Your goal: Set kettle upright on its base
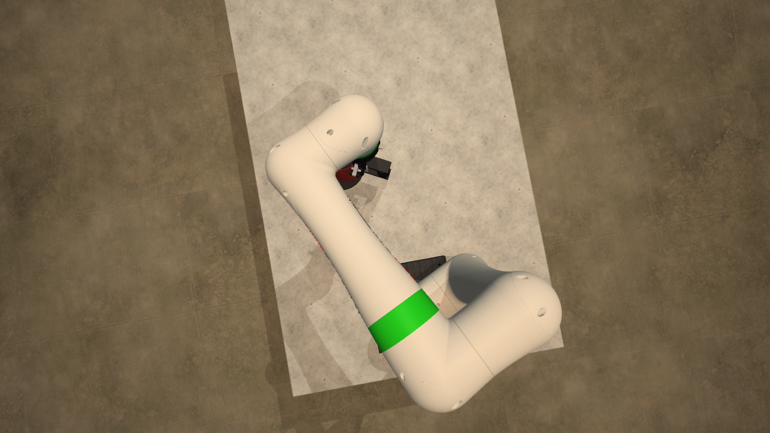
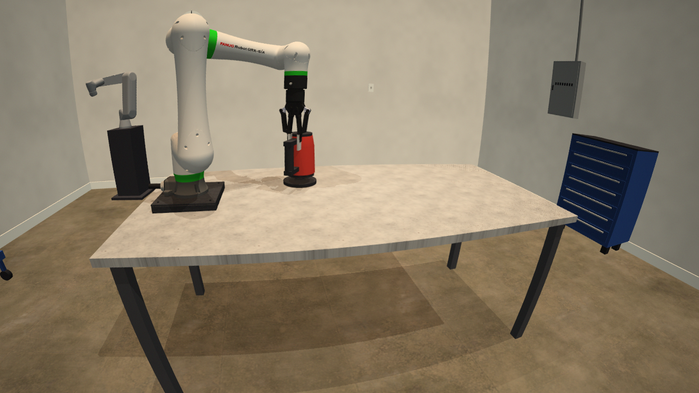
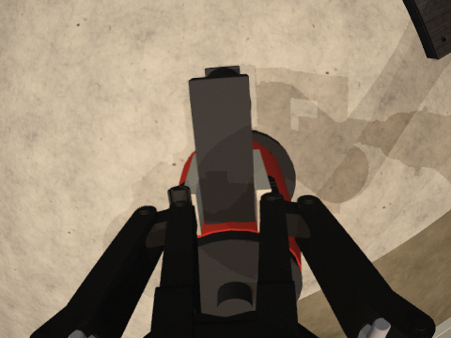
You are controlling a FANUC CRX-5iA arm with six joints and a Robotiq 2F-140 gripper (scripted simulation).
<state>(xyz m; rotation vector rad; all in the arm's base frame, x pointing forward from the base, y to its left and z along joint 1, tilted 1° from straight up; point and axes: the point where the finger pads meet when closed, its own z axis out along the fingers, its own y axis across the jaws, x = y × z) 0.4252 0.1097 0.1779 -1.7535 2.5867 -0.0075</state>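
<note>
Now: the red kettle 6 cm below my hand, 3 cm to the left of it and 1 cm ahead of it. The rest, counted from my hand: round black base (19 cm below, 9 cm to the left, 2 cm ahead).
</note>
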